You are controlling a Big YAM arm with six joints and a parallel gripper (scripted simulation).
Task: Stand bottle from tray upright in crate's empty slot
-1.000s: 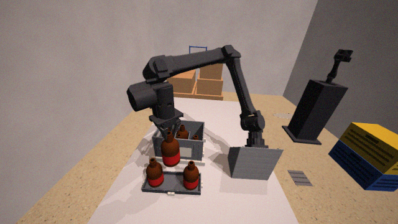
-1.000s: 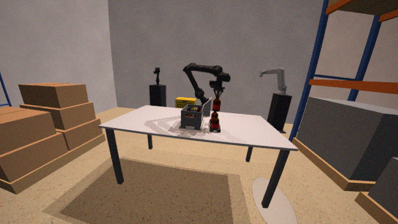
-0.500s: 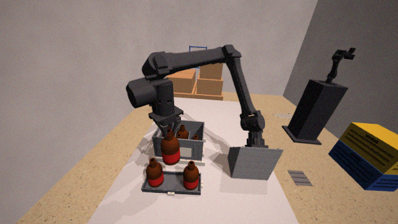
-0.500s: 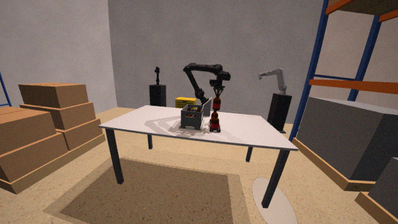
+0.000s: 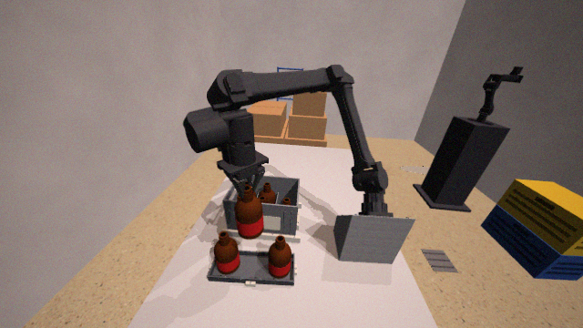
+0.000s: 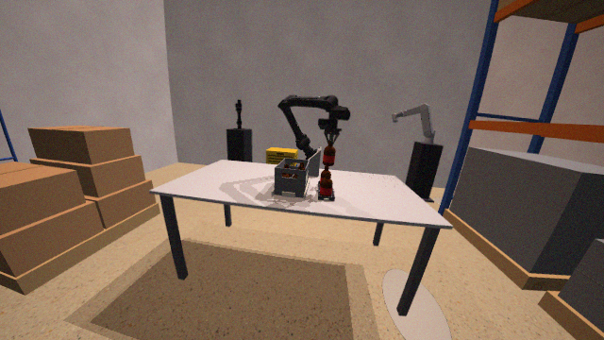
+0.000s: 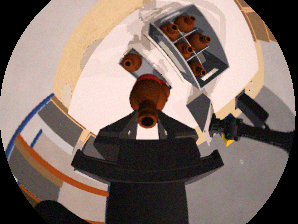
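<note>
Right now my hand is 60 mm above the brown bottle. Round my hand: grey crate 10 mm ahead, 220 mm to the right, 250 mm below; then dark tray 320 mm below.
</note>
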